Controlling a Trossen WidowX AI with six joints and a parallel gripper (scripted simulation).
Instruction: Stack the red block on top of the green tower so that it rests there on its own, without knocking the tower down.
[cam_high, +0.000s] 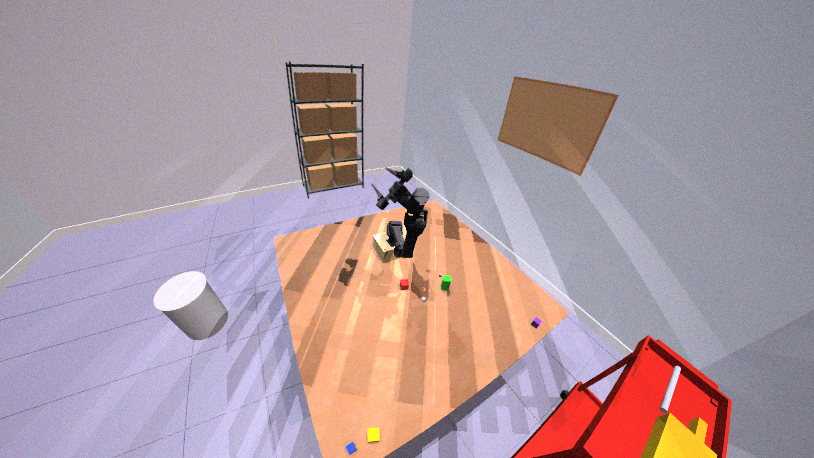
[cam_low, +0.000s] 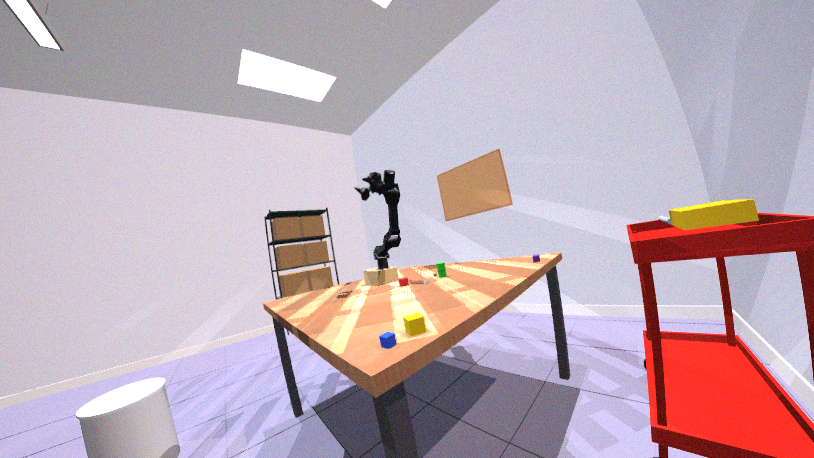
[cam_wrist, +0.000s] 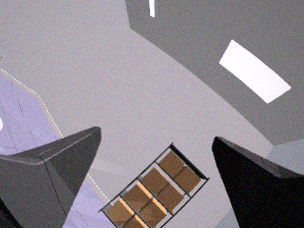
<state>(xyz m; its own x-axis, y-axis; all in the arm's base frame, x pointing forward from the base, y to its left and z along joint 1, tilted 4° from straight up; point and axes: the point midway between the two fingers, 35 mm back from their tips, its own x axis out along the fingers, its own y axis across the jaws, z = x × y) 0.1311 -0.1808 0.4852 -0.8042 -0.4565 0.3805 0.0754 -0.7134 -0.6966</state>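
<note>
The red block lies 57 cm below my gripper tip, 13 cm ahead of it and 9 cm to the left of it. The rest, counted from my gripper tip: small white cube 58 cm below, 25 cm ahead, 13 cm to the left; then yellow cube 63 cm ahead, 57 cm below, 35 cm to the right; then small grey ball 58 cm below, 31 cm to the left, 16 cm ahead.
</note>
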